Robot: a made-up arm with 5 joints.
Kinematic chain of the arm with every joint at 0, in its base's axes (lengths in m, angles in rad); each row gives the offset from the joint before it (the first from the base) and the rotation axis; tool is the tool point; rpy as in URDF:
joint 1: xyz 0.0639 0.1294 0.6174 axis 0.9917 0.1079 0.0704
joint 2: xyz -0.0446 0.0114 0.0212 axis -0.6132 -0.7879 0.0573
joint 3: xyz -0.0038 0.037 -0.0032 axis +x
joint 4: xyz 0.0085 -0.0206 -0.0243 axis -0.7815 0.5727 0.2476
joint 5: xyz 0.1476 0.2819 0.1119 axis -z
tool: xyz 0.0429 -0.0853 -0.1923 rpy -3.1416 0 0
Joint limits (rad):
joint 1: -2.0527..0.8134
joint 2: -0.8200..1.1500
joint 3: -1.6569..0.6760
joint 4: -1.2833..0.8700
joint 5: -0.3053..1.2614
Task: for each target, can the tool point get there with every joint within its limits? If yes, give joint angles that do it. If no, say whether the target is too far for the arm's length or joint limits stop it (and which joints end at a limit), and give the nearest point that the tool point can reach.
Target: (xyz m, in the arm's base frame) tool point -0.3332 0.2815 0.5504
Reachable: no: joint limits stop it (at a limit: joint 2, joint 4, joint 5) | nearest point -0.1660 0.2645 0.5693 | short by 0.169 m
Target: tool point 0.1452 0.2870 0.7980
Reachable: yes | joints 0.5975 0.7602 -0.6942 -1.0944 0.4590
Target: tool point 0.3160 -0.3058 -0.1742
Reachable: no: too far | nearest point 0.1302 -0.0476 0.2997 | short by 0.571 m
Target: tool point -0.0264 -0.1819 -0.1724
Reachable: no: too far | nearest point 0.0511 -0.0023 0.2778 | short by 0.491 m
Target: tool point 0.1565 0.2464 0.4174
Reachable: yes | joints -0.2469 0.6336 0.2883 0.5342 0.9170
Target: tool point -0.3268 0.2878 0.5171
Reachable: no: joint limits stop it (at a limit: joint 2, joint 4, joint 5) | nearest point -0.1627 0.2637 0.5439 | short by 0.168 m
